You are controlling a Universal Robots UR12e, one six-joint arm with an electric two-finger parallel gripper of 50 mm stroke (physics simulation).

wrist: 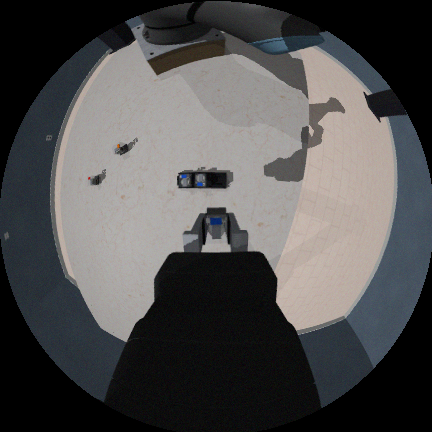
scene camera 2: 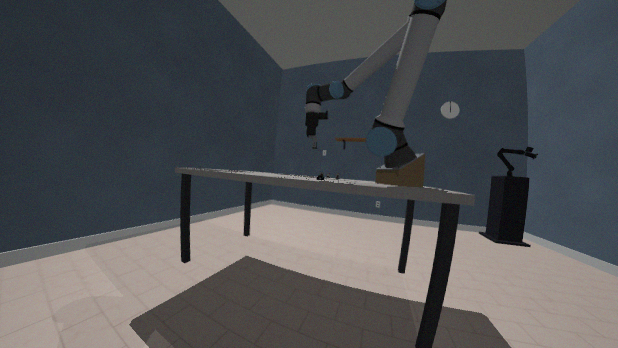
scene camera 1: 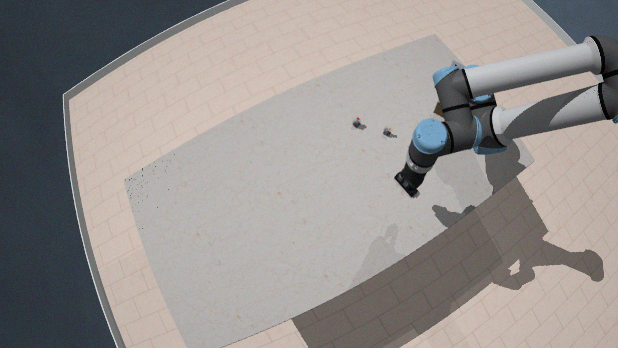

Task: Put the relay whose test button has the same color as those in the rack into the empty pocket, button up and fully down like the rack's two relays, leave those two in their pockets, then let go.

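Places are measured from the arm's base along level axes (x left, y down, z back), in metres.
Where they show: gripper, between the fingertips: point(wrist: 216, 222) point(scene camera 2: 314, 147) point(scene camera 1: 412, 181); arm's base, origin of its link: point(scene camera 2: 400, 161).
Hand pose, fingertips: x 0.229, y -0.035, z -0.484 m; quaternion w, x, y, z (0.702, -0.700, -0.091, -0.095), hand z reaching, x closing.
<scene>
Things, the pixels of their top centre, and the offset from my fingertips. Level surfaces: height alone.
- grey relay with a blue button, centre of its top: point(wrist: 215, 229) dx -0.001, dy -0.032, dz +0.002 m
- black rack, centre of its top: point(wrist: 200, 179) point(scene camera 1: 406, 182) point(scene camera 2: 320, 175) dx -0.043, dy +0.159, dz +0.037 m
- second blue-button relay, centre of its top: point(wrist: 199, 179) dx -0.043, dy +0.133, dz +0.037 m
- relay with an orange button, centre of its top: point(wrist: 115, 147) point(scene camera 1: 387, 128) dx -0.271, dy +0.138, dz +0.082 m
- red button, centre of its top: point(wrist: 88, 180) point(scene camera 1: 356, 119) dx -0.361, dy +0.138, dz -0.012 m
- grey table, height of its surface: dy +0.182 m
My gripper point(wrist: 216, 222) point(scene camera 2: 314, 143) is shut on a grey relay with a blue button point(wrist: 216, 221), button up, held well above the table. The black rack point(wrist: 215, 187) point(scene camera 2: 320, 177) stands on the table; in the wrist view it lies beyond the held relay. Its left and middle pockets hold a blue-button relay point(wrist: 184, 180) and a second blue-button relay point(wrist: 200, 180); its right pocket point(wrist: 218, 179) is empty. In scene camera 1 the gripper partly hides the rack. A relay with an orange button point(scene camera 1: 387, 132) point(wrist: 122, 149) and one with a red button point(scene camera 1: 357, 123) point(wrist: 95, 179) are loose.
The grey table point(scene camera 1: 240, 210) point(wrist: 150, 215) carries the rack and loose relays. The arm's base stands on a wooden wedge block point(scene camera 2: 412, 172) point(wrist: 190, 57) at the table's right end in scene camera 2. A dark pedestal point(scene camera 2: 507, 207) with a small arm stands on the floor beyond the table.
</scene>
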